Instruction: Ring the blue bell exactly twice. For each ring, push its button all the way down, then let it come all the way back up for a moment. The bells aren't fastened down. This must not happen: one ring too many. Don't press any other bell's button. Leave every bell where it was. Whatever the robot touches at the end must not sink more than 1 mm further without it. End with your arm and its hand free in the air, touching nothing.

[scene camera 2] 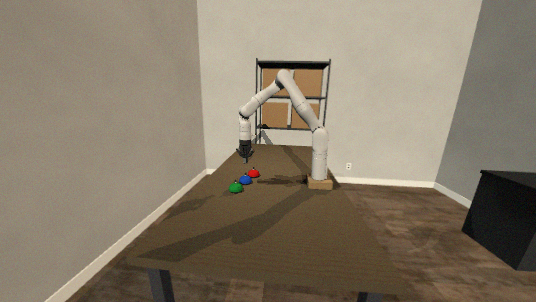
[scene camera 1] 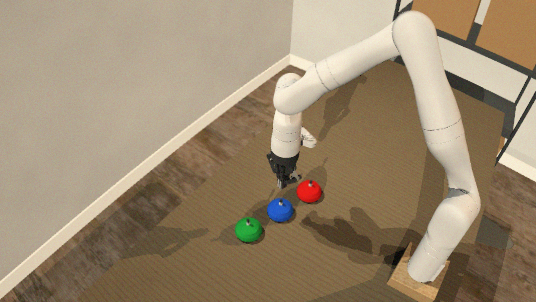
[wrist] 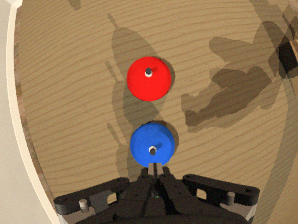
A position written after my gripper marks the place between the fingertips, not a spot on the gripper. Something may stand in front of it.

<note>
I see my gripper [scene camera 1: 281, 186], a blue bell [wrist: 149, 139] and a red bell [wrist: 145, 85].
My gripper also shows in the wrist view [wrist: 155, 171].
</note>
